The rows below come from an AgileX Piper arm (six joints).
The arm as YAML. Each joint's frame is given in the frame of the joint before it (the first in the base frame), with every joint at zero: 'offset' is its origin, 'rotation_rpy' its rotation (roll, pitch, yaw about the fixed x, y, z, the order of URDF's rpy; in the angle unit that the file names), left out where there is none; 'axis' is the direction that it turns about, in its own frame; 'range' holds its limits. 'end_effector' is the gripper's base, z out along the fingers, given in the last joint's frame.
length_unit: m
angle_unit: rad
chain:
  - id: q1
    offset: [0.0, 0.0, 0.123]
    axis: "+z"
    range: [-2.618, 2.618]
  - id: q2
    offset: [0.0, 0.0, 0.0]
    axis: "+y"
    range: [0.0, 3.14]
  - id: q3
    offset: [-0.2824, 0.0, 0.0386]
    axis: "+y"
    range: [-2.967, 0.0]
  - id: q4
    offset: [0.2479, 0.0, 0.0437]
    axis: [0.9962, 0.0, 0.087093]
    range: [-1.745, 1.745]
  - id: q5
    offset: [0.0, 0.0, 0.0]
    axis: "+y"
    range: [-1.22, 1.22]
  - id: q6
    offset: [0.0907, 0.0, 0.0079]
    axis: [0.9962, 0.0, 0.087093]
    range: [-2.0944, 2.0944]
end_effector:
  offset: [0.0, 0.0, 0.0]
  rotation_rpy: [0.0, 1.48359, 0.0]
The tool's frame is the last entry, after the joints.
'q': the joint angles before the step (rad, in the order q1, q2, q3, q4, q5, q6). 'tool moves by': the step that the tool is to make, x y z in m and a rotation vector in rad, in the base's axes. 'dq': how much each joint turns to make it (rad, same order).
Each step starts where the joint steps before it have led.
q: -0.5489 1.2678 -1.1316 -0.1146 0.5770 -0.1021
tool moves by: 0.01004 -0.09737 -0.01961 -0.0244 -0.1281 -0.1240
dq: -0.2665 0.2283 -0.1013 0.3862 -0.2331 -0.3765
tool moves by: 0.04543 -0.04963 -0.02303 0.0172 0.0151 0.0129
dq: -0.0060 0.2480 -0.2150 0.0556 -0.0042 -0.0621
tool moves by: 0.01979 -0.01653 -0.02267 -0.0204 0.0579 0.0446
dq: 0.0067 0.1071 -0.0695 0.0140 -0.0043 -0.0819
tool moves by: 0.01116 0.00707 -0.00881 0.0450 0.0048 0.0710
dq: 0.0170 0.0229 -0.0077 0.1371 0.0426 -0.1321
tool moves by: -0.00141 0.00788 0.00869 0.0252 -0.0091 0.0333
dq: 0.0023 -0.0249 0.0000 0.0485 0.0494 -0.0356
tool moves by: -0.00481 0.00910 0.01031 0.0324 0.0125 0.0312
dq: -0.0001 -0.0332 -0.0015 -0.0022 0.0744 0.0099
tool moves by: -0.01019 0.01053 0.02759 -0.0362 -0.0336 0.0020
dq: 0.0001 -0.0692 -0.0001 -0.0165 0.0181 0.0171
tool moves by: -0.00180 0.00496 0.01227 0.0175 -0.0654 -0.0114
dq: 0.0006 -0.0252 0.0000 0.0599 -0.0095 0.0000
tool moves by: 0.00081 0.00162 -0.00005 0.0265 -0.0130 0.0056
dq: 0.0001 0.0000 0.0000 0.0301 0.0128 -0.0035
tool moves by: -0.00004 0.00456 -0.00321 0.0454 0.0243 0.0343
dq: 0.0000 0.0000 0.0000 0.0128 0.0609 -0.0025
